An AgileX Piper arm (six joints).
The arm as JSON. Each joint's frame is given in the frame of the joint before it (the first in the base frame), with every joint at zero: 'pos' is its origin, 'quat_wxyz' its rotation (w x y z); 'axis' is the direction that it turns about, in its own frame. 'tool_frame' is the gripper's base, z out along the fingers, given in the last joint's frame.
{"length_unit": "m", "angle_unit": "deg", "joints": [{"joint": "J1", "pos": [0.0, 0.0, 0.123], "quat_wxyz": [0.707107, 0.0, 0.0, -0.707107], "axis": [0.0, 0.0, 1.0]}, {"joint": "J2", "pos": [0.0, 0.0, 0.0], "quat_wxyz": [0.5, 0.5, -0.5, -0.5], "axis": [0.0, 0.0, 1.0]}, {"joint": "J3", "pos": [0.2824, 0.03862, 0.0], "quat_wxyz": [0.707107, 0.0, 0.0, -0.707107], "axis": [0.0, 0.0, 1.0]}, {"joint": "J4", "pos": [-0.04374, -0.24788, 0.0], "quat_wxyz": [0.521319, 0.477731, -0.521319, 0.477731], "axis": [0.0, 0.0, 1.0]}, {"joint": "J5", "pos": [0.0, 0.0, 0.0], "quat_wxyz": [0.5, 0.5, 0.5, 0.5], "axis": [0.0, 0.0, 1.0]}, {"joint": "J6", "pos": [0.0, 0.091, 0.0], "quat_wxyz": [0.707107, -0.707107, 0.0, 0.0], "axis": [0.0, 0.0, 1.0]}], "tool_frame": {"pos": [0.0, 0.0, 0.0], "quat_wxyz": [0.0, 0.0, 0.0, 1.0]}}
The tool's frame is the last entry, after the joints.
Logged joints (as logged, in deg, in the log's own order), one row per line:
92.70 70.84 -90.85 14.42 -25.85 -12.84
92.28 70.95 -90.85 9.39 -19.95 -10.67
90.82 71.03 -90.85 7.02 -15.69 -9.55
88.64 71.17 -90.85 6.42 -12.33 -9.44
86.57 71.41 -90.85 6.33 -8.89 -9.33
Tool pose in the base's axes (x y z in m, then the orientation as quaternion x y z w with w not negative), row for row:
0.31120 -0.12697 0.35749 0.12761 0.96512 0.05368 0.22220
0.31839 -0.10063 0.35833 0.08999 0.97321 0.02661 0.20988
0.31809 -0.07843 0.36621 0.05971 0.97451 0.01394 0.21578
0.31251 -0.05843 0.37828 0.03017 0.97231 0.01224 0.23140
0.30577 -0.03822 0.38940 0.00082 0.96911 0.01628 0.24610
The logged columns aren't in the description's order. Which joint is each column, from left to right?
Columns, left to right: J2, J5, J3, J4, J1, J6.
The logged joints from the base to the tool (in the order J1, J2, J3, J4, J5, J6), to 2 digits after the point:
-25.85 92.70 -90.85 14.42 70.84 -12.84
-19.95 92.28 -90.85 9.39 70.95 -10.67
-15.69 90.82 -90.85 7.02 71.03 -9.55
-12.33 88.64 -90.85 6.42 71.17 -9.44
-8.89 86.57 -90.85 6.33 71.41 -9.33

